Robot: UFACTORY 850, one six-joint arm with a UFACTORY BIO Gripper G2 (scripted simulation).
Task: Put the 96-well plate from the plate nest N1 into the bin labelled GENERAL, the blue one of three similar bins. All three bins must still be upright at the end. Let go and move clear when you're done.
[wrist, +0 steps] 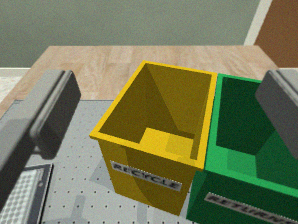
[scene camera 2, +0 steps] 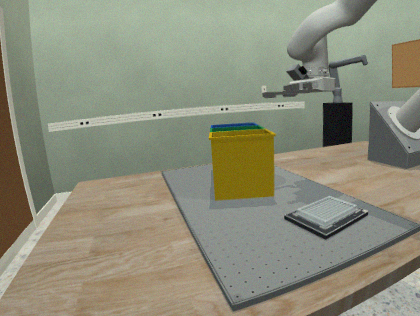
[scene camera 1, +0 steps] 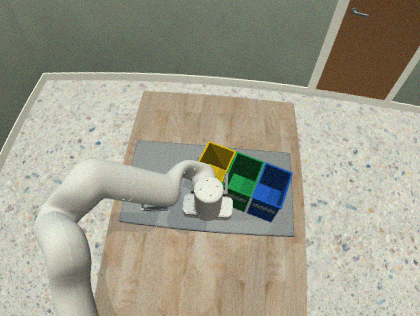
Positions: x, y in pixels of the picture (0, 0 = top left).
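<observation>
There's a yellow bin that you get in scene camera 1 (219, 157), in scene camera 2 and in the wrist view. On that yellow bin, (scene camera 2: 243, 166) and (wrist: 131, 126) are the same spot.
</observation>
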